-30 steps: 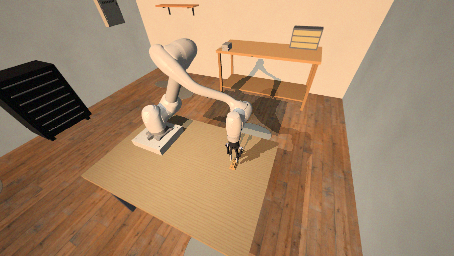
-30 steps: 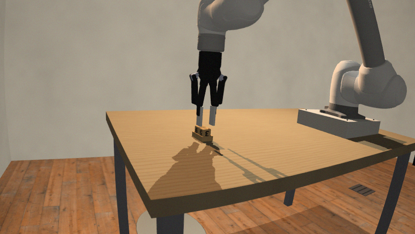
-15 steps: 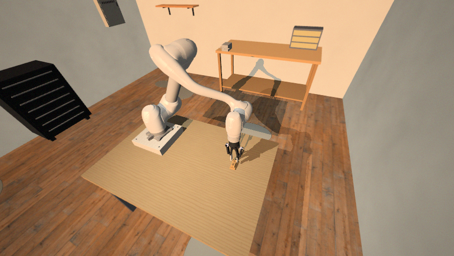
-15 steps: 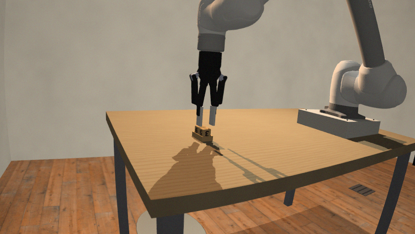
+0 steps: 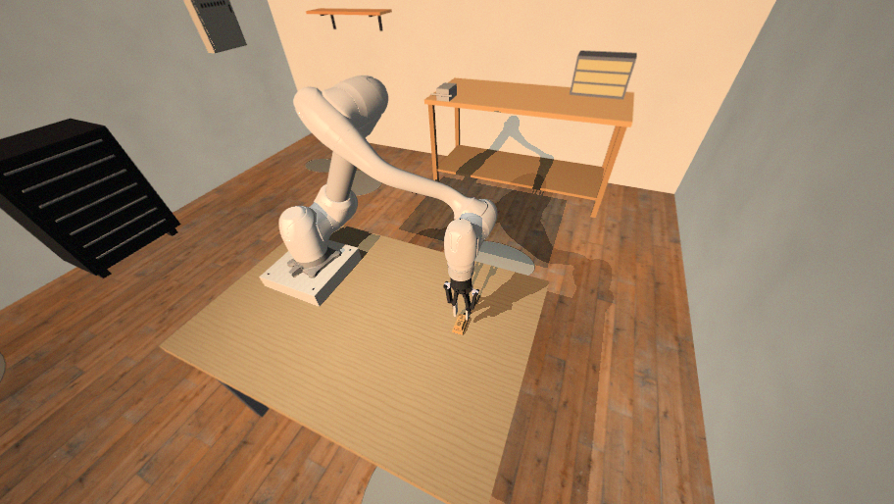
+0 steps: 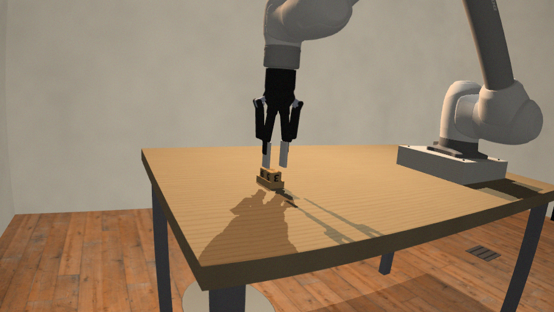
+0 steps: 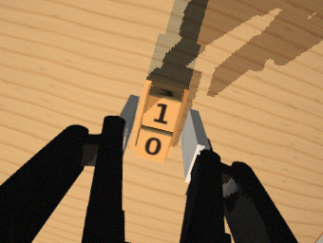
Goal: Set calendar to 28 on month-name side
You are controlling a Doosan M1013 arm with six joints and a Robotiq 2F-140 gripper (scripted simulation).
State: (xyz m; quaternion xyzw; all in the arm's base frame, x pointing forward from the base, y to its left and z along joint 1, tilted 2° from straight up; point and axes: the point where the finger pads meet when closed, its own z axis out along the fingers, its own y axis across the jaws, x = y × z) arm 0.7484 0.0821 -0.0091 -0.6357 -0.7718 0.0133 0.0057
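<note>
Right now my hand is 70 mm above the wooden calendar tray and 20 mm to the left of it.
</note>
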